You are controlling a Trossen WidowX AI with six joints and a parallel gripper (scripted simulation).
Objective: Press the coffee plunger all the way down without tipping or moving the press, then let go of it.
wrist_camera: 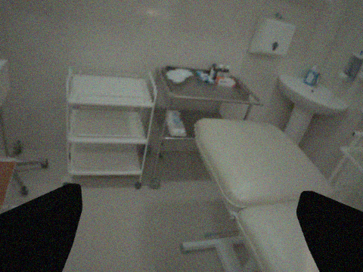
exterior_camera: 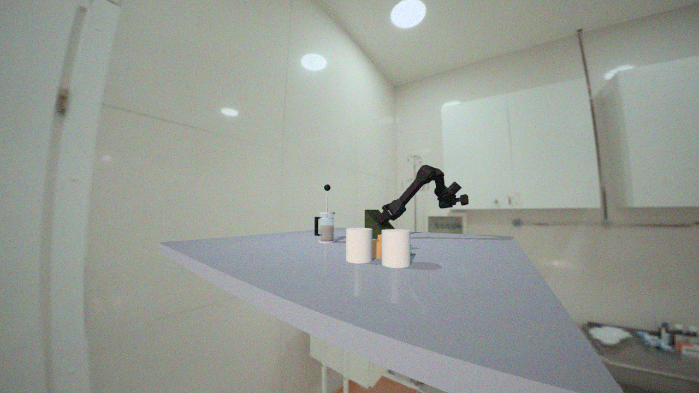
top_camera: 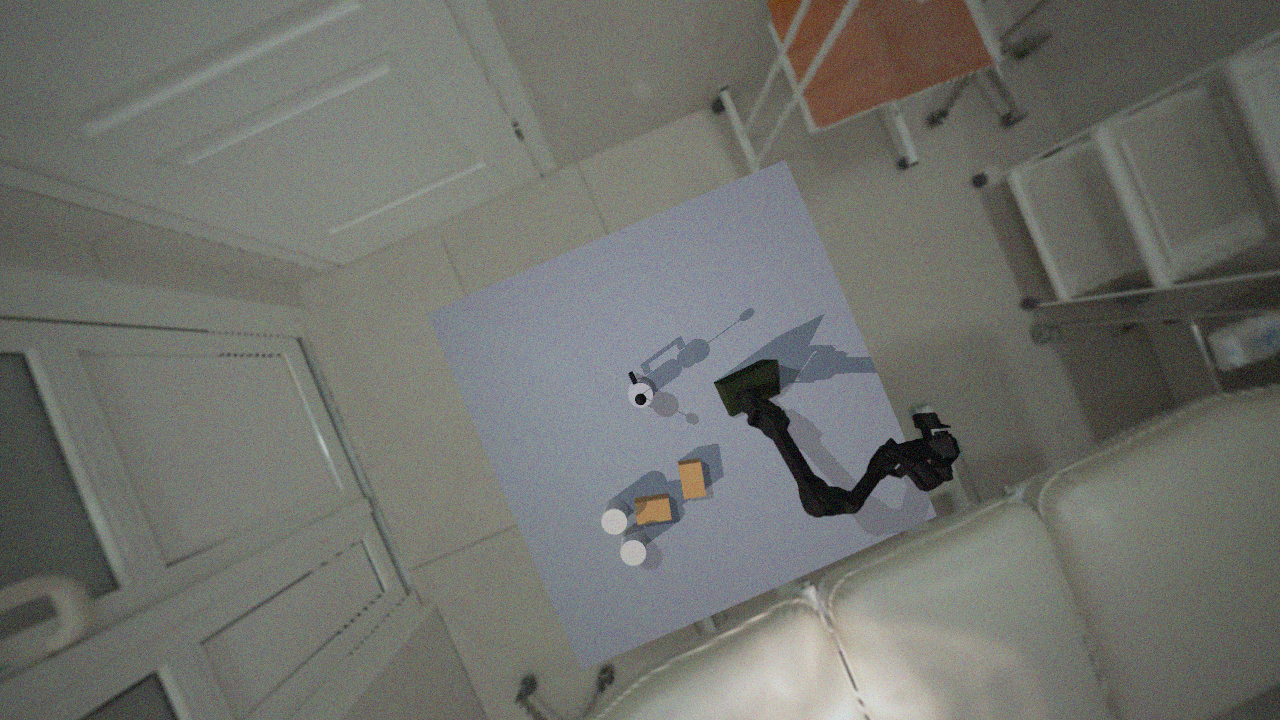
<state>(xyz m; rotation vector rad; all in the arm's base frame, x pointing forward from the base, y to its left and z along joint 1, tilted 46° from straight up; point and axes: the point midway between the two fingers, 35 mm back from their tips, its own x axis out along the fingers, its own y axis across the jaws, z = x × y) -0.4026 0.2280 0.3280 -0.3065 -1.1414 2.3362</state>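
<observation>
The coffee press lies 700 mm ahead of my gripper tip, 600 mm to the right of it and 60 mm below it.
</observation>
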